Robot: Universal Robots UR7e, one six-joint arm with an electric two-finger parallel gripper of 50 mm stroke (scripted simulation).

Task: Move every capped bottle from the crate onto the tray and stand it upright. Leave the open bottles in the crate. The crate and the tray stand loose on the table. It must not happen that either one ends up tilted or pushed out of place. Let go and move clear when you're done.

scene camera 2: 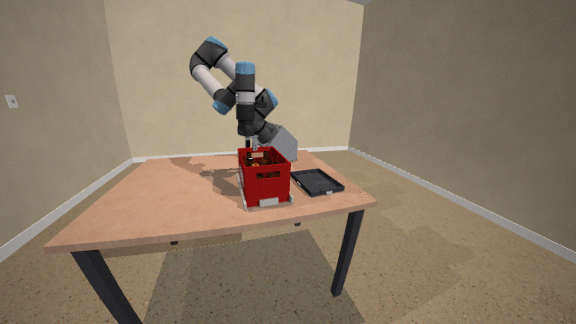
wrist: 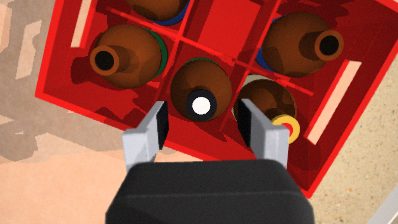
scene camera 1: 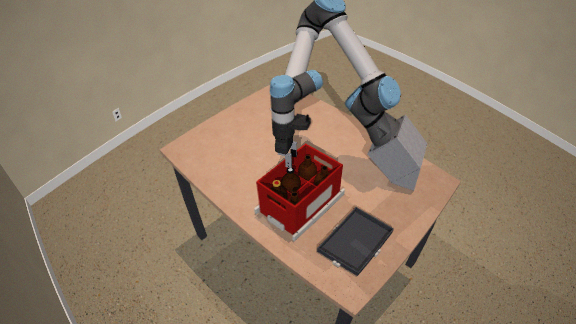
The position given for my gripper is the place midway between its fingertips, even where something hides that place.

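Scene camera 1 shows me a dark tray (scene camera 1: 353, 243) and a red crate (scene camera 1: 314, 198). In scene camera 2 I can see the dark tray (scene camera 2: 315, 182) and also the red crate (scene camera 2: 254, 189). The wrist view shows my gripper (wrist: 203, 114), a white-capped bottle (wrist: 201, 91) and, once more, the red crate (wrist: 239, 36), while the dark tray is out of frame in the wrist view.
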